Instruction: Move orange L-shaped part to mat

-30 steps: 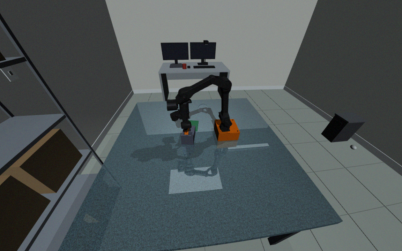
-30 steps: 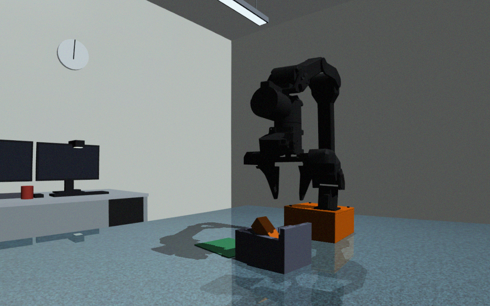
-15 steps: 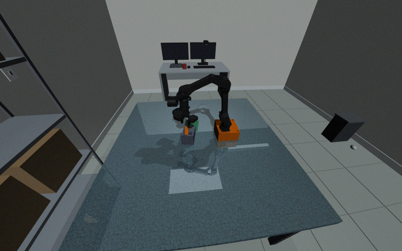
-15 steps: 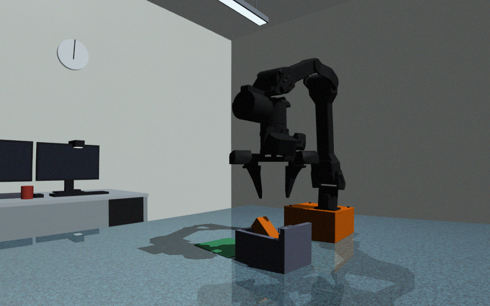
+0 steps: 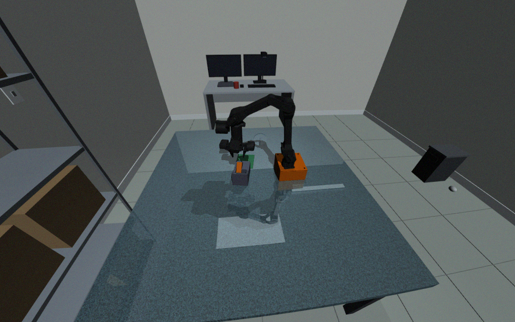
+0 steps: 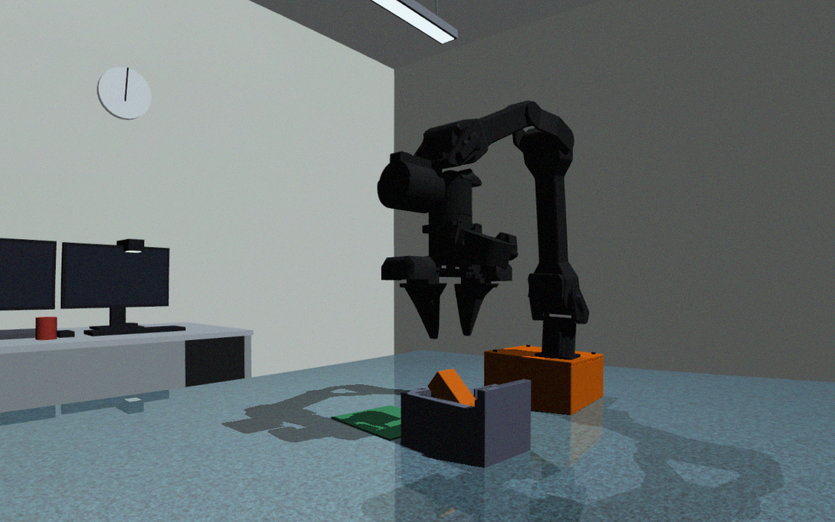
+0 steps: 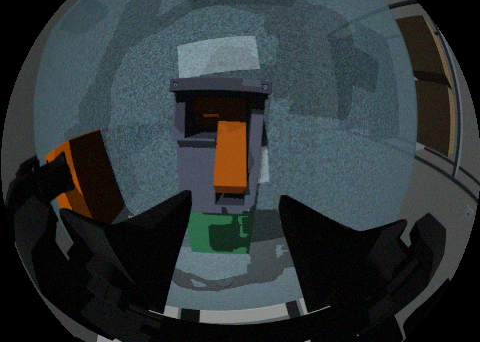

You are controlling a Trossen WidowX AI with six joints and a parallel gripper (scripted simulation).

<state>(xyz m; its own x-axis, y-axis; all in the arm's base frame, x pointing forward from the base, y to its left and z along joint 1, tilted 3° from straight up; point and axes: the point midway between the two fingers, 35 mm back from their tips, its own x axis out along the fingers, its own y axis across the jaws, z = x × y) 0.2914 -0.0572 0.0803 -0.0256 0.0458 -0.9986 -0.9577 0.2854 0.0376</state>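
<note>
The orange L-shaped part lies 10 mm behind my gripper tip, 30 mm to the left of it and 100 mm below it. Also, from my gripper tip: green mat: 60 mm behind, 140 mm to the right, 160 mm below.
</note>
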